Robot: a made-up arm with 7 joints.
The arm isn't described. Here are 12 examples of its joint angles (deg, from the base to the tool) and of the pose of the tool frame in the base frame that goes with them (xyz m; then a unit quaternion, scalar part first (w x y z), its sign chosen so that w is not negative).
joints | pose
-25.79 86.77 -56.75 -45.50 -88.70 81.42 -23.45 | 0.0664 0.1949 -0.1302 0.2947 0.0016 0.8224 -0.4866
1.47 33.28 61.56 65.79 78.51 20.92 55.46 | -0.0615 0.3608 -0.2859 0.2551 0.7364 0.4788 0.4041
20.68 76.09 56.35 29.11 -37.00 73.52 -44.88 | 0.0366 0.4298 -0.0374 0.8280 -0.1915 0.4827 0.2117
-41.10 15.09 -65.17 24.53 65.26 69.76 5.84 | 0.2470 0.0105 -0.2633 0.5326 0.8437 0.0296 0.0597
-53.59 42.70 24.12 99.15 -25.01 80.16 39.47 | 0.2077 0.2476 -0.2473 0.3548 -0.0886 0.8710 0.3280
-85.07 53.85 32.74 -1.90 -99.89 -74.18 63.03 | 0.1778 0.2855 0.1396 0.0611 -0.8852 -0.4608 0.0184
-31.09 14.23 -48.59 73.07 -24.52 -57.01 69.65 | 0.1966 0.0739 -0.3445 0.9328 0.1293 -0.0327 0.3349
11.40 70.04 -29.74 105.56 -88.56 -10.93 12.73 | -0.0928 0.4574 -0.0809 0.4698 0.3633 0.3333 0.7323
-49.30 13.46 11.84 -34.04 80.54 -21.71 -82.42 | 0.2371 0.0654 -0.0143 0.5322 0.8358 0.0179 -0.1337
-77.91 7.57 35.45 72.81 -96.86 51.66 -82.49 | 0.4024 0.0125 -0.1067 0.1489 -0.7819 -0.3287 -0.5084
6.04 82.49 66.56 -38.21 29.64 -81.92 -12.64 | 0.0778 0.1933 0.0410 0.0331 -0.8048 0.4605 0.3729
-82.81 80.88 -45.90 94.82 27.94 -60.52 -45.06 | 0.2420 0.3850 0.0383 0.6061 0.6583 0.3681 -0.2527
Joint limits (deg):
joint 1: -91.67..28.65
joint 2: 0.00..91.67
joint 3: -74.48..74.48
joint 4: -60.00..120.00
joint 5: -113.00..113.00
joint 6: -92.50..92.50
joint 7: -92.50..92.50
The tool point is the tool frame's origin. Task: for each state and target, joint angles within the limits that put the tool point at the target. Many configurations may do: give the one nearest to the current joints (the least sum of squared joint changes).
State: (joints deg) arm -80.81 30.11 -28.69 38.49 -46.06 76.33 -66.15
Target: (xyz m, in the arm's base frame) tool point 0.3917 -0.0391 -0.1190
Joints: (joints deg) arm -82.11 9.05 -30.62 56.80 -39.91 50.46 -66.15
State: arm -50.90 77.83 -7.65 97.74 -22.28 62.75 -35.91
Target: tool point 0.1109 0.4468 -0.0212
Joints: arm -53.32 86.22 -8.06 87.85 -21.36 52.75 -35.91
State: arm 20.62 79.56 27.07 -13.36 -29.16 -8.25 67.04
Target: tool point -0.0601 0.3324 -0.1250
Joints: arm 28.65 25.02 63.36 -3.44 -31.71 -14.30 67.04
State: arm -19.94 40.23 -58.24 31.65 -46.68 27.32 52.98
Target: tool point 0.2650 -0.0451 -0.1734
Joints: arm -51.19 20.91 -49.23 -0.47 -48.68 18.89 52.98
